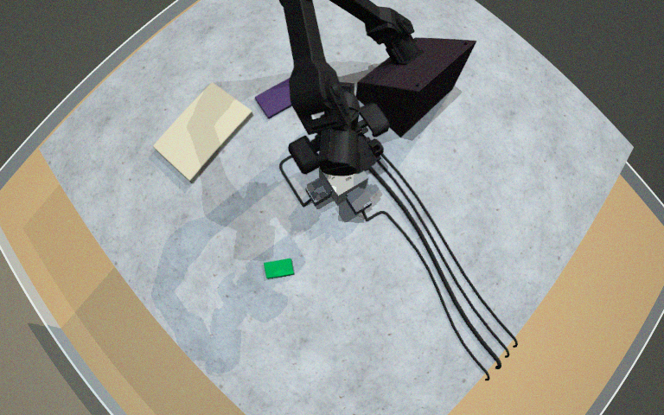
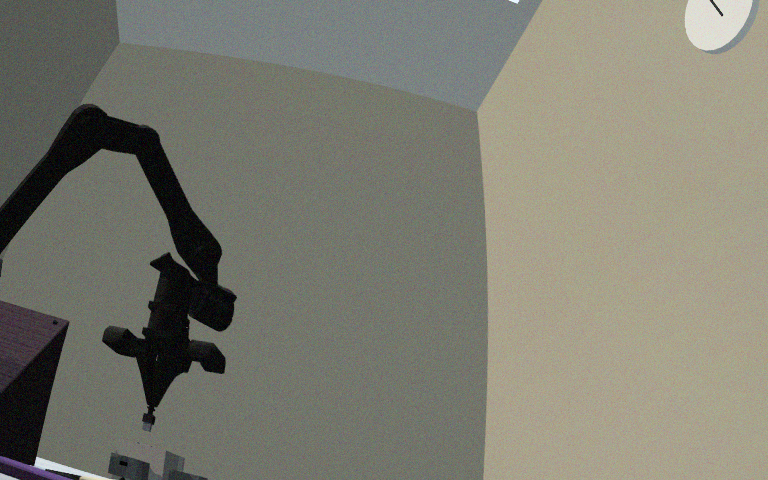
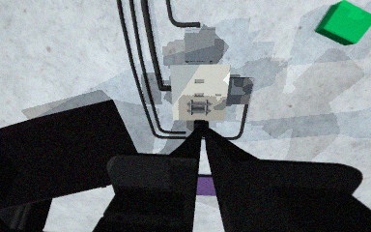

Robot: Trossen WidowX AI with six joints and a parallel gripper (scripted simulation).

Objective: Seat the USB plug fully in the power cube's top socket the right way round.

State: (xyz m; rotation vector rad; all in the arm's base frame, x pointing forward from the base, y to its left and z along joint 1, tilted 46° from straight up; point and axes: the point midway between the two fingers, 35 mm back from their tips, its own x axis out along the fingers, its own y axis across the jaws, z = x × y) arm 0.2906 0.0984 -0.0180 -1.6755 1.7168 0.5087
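Now: the USB plug 20 mm below my gripper tip. The rest, counted from my gripper tip: cream slab 170 mm ahead, 310 mm to the right, 120 mm below; then small green block 240 mm ahead, 80 mm to the left, 130 mm below; then purple flat piece 40 mm behind, 240 mm to the right, 130 mm below.
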